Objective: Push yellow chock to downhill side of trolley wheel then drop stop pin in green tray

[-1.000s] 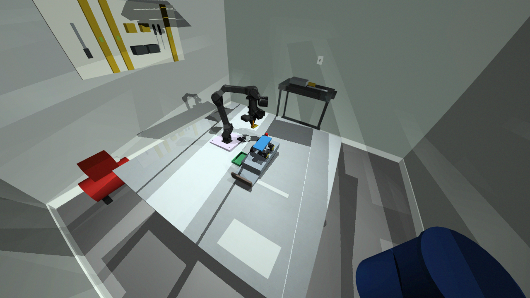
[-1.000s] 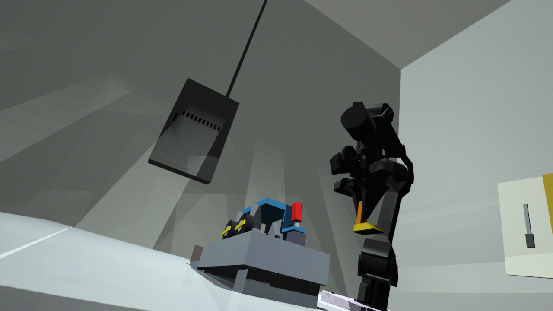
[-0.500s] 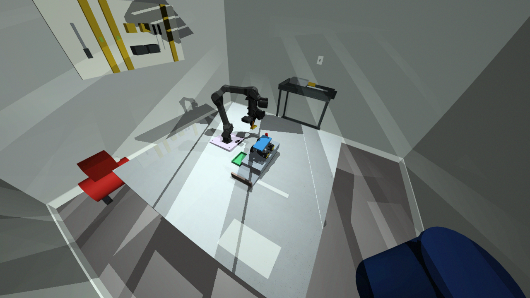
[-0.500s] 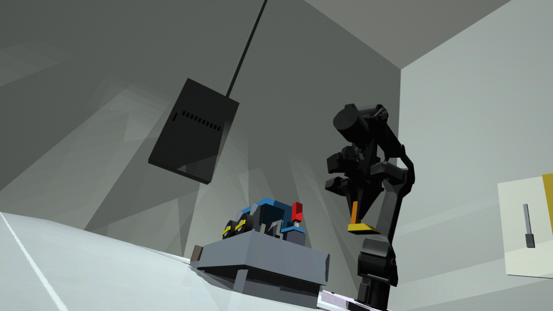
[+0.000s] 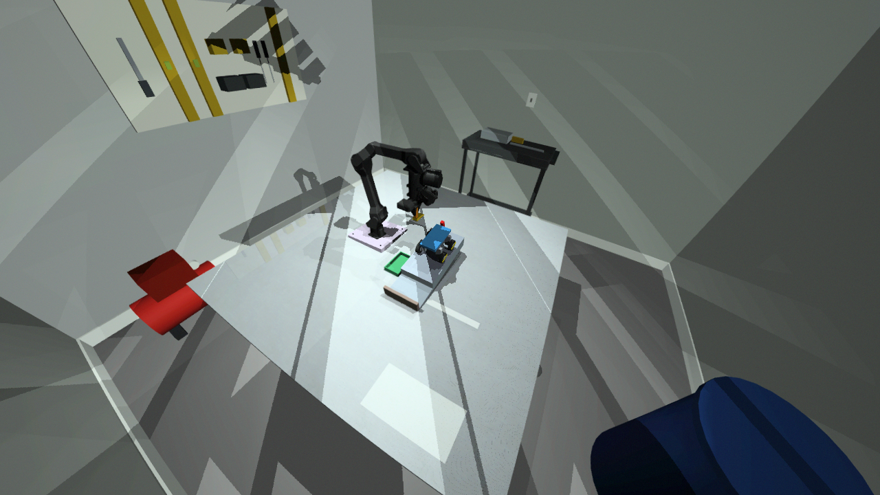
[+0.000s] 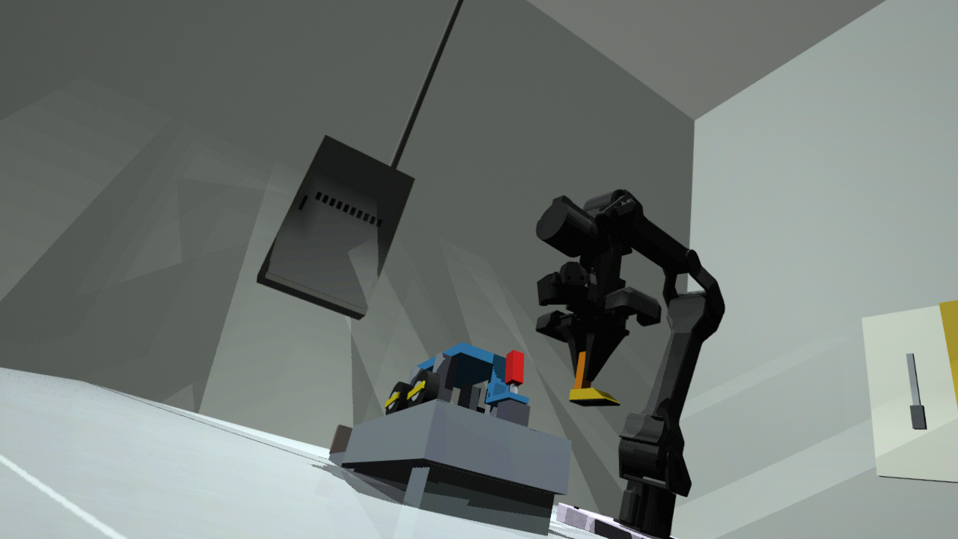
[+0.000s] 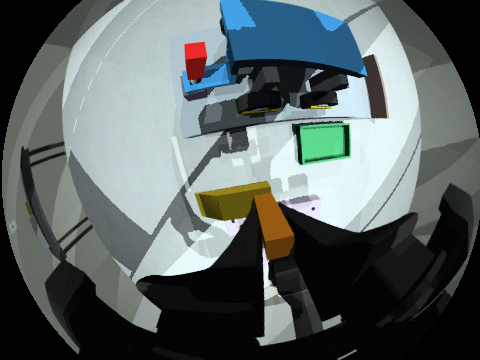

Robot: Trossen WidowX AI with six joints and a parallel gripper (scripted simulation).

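Now: the stop pin 12 cm ahead of my gripper tip, 5 cm to the left of it and 4 cm below it. The rest, counted from my gripper tip: green tray 3 cm ahead, 15 cm to the right, 18 cm below; grey ramp 15 cm ahead, 5 cm to the right, 13 cm below; blue trolley 15 cm ahead, 4 cm to the right, 6 cm below.
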